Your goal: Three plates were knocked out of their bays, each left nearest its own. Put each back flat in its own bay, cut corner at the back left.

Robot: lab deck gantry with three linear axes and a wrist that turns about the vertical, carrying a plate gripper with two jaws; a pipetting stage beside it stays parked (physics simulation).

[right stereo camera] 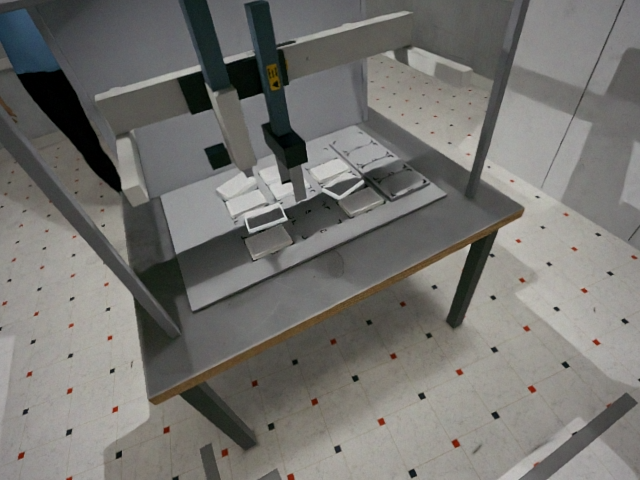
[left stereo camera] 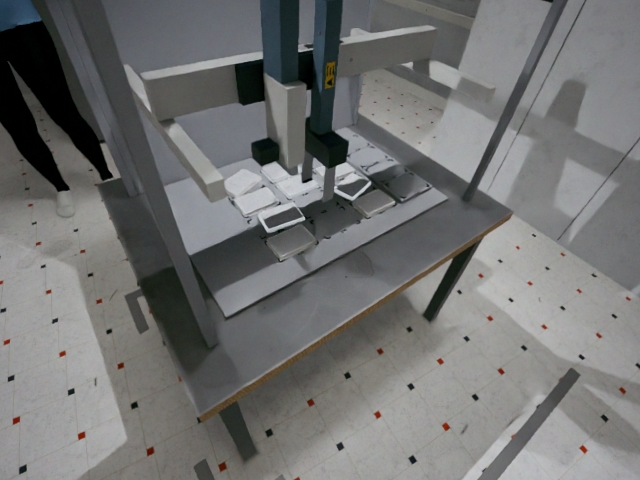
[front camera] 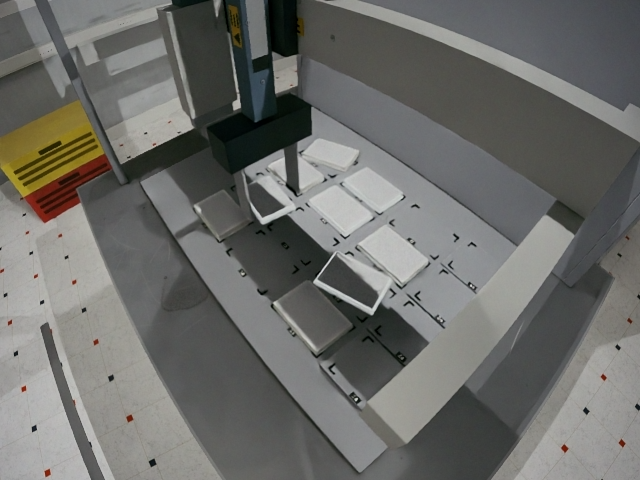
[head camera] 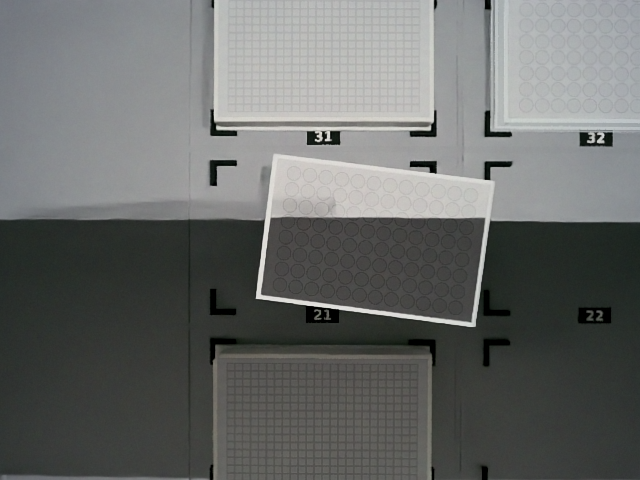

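Where they show: gripper, between the fingertips: (right stereo camera: 293, 190) (left stereo camera: 316, 190) (front camera: 271, 202); robot's base, origin of its link: (right stereo camera: 254, 260) (left stereo camera: 280, 261) (front camera: 194, 209).
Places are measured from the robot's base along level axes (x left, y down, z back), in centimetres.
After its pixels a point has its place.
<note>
The gripper (front camera: 270, 205) {x 10.5, y -10.2, z -19.4 cm} (left stereo camera: 317, 190) {x 10.5, y -10.2, z -19.4 cm} (right stereo camera: 293, 190) {x 10.5, y -10.2, z -19.4 cm} is open, its two jaws pointing down with nothing between them; its jaws do not show in the head view. A loose plate with round wells (front camera: 269, 198) {x 15.1, y -1.6, z -10.6 cm} (head camera: 374, 242) {x 14.8, y -1.6, z -9.3 cm} (left stereo camera: 281, 219) {x 13.2, y -1.5, z -8.4 cm} (right stereo camera: 265, 219) {x 13.1, y -1.6, z -9.0 cm} lies skewed clockwise across bay 21, shifted right, its lower edge over the label. A second loose plate (front camera: 330, 153) {x 36.8, y -1.6, z -6.9 cm} (left stereo camera: 242, 181) {x 36.7, y -1.6, z -7.1 cm} (right stereo camera: 236, 186) {x 36.0, y -1.6, z -6.2 cm} lies turned at the back left. A third loose plate (front camera: 352, 283) {x 14.1, y -1.6, z -39.2 cm} (left stereo camera: 353, 187) {x 13.6, y -1.6, z -38.0 cm} (right stereo camera: 342, 188) {x 12.7, y -1.6, z -37.3 cm} lies askew toward the right, beside a seated front plate. Cut corners are too small to make out.
Seated plates stand close around: one in bay 31 (head camera: 323, 62) {x 24.9, y -1.4, z -6.4 cm}, one in bay 32 (head camera: 578, 62) {x 25.0, y -1.4, z -20.8 cm}, one below bay 21 (front camera: 223, 212) {x 4.6, y -1.4, z -7.1 cm} (head camera: 323, 423) {x 4.5, y -1.4, z -6.5 cm}, and one at the front right (front camera: 313, 315) {x 4.3, y -1.4, z -39.6 cm}. The pale pipetting stage (left stereo camera: 285, 118) (right stereo camera: 232, 126) hangs left of the gripper.
</note>
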